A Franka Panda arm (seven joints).
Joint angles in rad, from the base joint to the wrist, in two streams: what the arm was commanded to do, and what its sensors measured. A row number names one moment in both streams.
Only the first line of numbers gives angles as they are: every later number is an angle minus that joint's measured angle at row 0.
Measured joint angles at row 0: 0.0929 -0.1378 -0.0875 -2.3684 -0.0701 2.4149 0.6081
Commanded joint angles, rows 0 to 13: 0.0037 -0.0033 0.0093 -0.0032 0.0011 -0.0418 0.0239; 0.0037 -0.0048 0.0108 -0.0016 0.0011 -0.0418 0.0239; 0.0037 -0.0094 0.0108 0.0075 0.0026 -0.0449 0.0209; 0.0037 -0.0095 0.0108 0.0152 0.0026 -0.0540 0.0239; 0.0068 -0.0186 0.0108 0.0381 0.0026 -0.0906 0.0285; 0.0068 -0.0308 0.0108 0.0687 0.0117 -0.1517 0.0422; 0.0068 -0.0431 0.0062 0.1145 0.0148 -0.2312 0.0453; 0.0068 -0.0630 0.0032 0.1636 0.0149 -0.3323 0.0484; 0.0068 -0.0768 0.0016 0.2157 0.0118 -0.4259 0.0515; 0.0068 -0.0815 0.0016 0.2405 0.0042 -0.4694 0.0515; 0.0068 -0.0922 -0.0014 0.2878 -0.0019 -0.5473 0.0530; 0.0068 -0.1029 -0.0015 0.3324 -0.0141 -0.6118 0.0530; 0.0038 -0.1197 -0.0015 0.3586 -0.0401 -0.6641 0.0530; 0.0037 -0.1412 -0.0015 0.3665 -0.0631 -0.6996 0.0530
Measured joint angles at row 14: 0.0026 -0.1074 -0.0001 0.2937 -0.0084 -0.5702 0.0354
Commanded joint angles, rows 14 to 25: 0.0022 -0.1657 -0.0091 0.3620 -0.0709 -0.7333 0.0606; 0.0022 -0.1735 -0.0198 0.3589 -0.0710 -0.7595 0.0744; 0.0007 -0.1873 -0.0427 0.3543 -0.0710 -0.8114 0.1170; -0.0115 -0.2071 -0.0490 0.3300 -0.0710 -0.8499 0.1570; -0.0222 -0.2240 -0.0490 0.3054 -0.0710 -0.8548 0.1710; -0.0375 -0.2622 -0.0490 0.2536 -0.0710 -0.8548 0.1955; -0.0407 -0.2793 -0.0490 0.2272 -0.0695 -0.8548 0.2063; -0.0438 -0.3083 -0.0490 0.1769 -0.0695 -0.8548 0.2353; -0.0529 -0.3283 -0.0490 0.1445 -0.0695 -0.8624 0.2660; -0.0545 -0.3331 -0.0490 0.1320 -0.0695 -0.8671 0.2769; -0.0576 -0.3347 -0.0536 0.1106 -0.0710 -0.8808 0.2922; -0.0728 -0.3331 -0.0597 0.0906 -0.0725 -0.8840 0.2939
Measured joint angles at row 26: -0.0487 -0.2841 -0.0623 0.1824 -0.0537 -0.8655 0.2362
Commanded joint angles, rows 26 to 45: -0.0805 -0.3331 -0.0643 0.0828 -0.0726 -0.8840 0.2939; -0.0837 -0.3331 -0.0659 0.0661 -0.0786 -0.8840 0.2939; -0.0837 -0.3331 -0.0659 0.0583 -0.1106 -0.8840 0.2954; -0.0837 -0.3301 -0.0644 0.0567 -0.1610 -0.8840 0.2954; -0.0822 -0.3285 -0.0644 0.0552 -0.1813 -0.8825 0.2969; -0.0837 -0.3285 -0.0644 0.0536 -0.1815 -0.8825 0.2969; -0.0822 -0.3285 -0.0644 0.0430 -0.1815 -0.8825 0.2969; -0.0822 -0.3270 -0.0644 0.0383 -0.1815 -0.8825 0.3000; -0.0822 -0.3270 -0.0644 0.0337 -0.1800 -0.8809 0.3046; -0.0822 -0.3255 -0.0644 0.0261 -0.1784 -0.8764 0.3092; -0.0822 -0.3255 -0.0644 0.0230 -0.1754 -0.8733 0.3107; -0.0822 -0.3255 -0.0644 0.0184 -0.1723 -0.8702 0.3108; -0.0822 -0.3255 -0.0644 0.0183 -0.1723 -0.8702 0.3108; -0.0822 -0.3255 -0.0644 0.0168 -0.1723 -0.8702 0.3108; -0.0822 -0.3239 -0.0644 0.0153 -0.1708 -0.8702 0.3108; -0.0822 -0.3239 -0.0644 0.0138 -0.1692 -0.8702 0.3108; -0.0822 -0.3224 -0.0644 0.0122 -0.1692 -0.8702 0.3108; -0.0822 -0.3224 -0.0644 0.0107 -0.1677 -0.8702 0.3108; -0.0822 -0.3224 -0.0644 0.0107 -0.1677 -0.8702 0.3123; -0.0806 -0.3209 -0.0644 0.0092 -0.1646 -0.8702 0.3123
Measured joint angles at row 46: -0.0823 -0.3175 -0.0723 0.0182 -0.1606 -0.8713 0.2900
